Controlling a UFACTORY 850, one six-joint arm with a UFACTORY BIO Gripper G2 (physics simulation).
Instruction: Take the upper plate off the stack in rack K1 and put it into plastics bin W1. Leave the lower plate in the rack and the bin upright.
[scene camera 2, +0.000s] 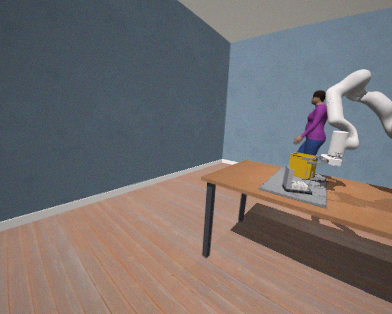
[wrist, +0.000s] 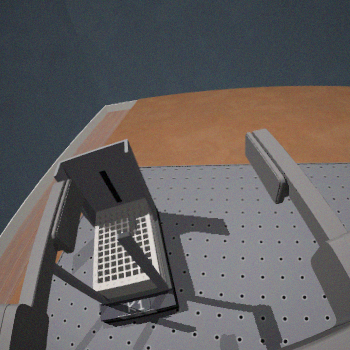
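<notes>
Rack K1 (scene camera 2: 288, 177) (wrist: 125, 170), grey with a tall end wall and dark base, stands on the perforated plate. White gridded plate (scene camera 2: 301, 185) (wrist: 125, 255) is the top of the stack inside it; its lower edge is too blurred to tell the two plates apart. Plastics bin W1 (scene camera 2: 299, 165), yellow, stands upright beside the rack; it does not show in the wrist view. My gripper (scene camera 2: 309, 160) (wrist: 162, 182) is part-way open with nothing between its fingers. It is raised above the level of the rack, whose image lies toward the left finger in the wrist view.
The perforated grey base plate (scene camera 2: 272, 185) (wrist: 225, 260) lies on the wooden table (scene camera 2: 225, 175) (wrist: 210, 125). Thin grey posts (wrist: 142, 260) rise at the rack's near end. A person (scene camera 2: 316, 122) in a purple top stands behind the table, close to the arm in the scene view.
</notes>
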